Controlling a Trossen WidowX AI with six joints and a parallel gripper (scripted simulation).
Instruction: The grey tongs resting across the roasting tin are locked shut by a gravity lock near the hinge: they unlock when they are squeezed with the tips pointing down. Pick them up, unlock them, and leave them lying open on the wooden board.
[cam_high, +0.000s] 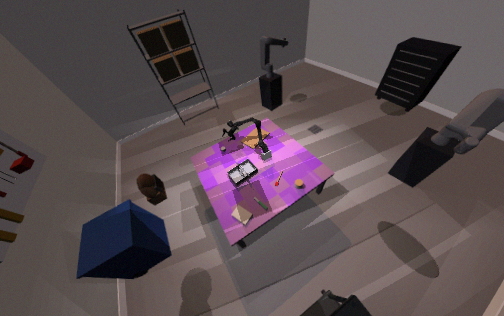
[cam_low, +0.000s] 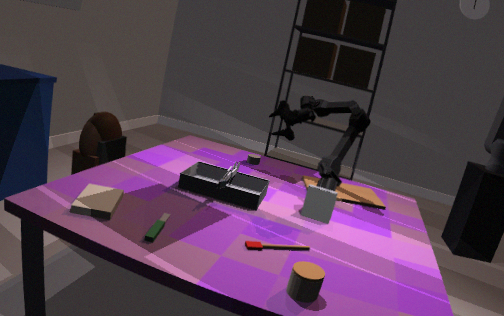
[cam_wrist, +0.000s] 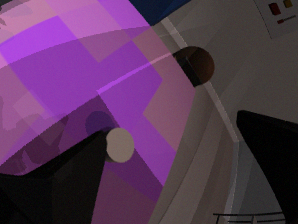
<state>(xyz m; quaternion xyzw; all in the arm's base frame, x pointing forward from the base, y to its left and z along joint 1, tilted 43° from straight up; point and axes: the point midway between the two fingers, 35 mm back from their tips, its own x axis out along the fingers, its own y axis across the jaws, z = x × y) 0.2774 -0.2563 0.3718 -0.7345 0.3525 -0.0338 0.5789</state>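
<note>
Now: gripper tip 8 cm short of the roasting tin, 43 cm to the right of it and 19 cm above it. Round my gripper tip: beige block: 39 cm ahead, 82 cm to the left, 20 cm below; wooden board: 40 cm behind, 8 cm to the left, 21 cm below; red spatula: 14 cm behind, 79 cm to the left, 21 cm below.
</note>
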